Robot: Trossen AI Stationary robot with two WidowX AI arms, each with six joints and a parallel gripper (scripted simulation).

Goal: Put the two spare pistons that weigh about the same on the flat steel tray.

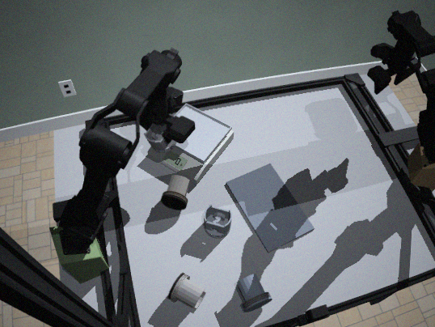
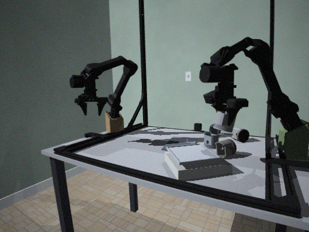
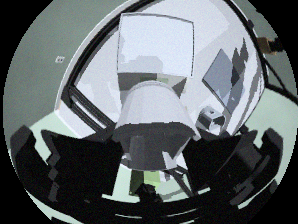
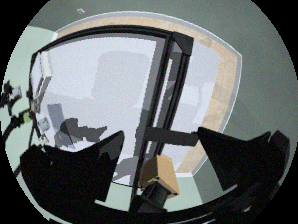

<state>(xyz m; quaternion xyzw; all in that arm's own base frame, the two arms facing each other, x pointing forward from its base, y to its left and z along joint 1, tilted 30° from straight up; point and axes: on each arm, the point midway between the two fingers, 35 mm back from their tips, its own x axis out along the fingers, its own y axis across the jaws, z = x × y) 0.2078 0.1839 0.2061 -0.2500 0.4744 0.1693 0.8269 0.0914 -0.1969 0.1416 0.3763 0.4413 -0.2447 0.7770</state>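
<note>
My left gripper is now 15 cm above the white scale, 11 cm to the left of it and 8 cm short of it. Round my left hand: flat steel tray (26 cm to the right, 20 cm below, 19 cm behind).
</note>
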